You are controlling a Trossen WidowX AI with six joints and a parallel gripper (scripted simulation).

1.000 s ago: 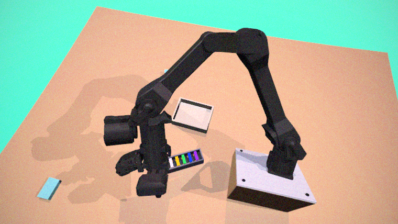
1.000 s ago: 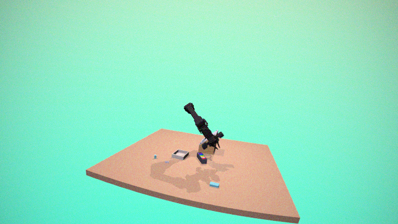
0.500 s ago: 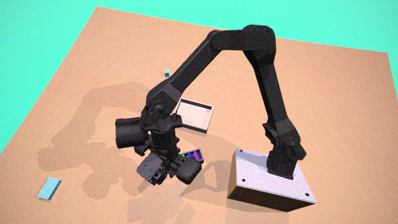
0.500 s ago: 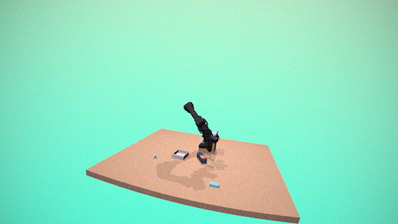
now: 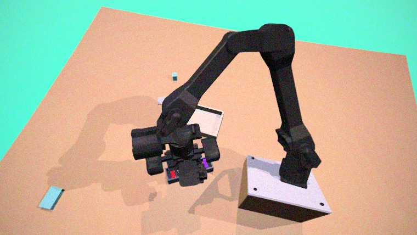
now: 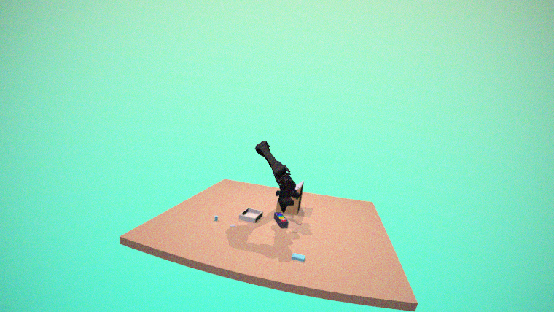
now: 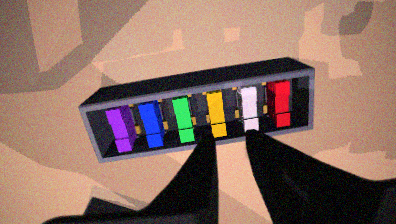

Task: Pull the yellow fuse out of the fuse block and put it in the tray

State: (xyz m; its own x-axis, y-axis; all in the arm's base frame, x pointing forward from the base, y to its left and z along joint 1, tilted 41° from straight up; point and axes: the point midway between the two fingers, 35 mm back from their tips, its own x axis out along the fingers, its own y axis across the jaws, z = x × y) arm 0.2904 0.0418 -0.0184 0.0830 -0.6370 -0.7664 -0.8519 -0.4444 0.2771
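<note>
Right now the yellow fuse is 50 mm below my gripper tip. Also, from my gripper tip: grey chip: 180 mm ahead, 230 mm to the right, 70 mm below; tray: 10 mm ahead, 190 mm to the right, 70 mm below.
</note>
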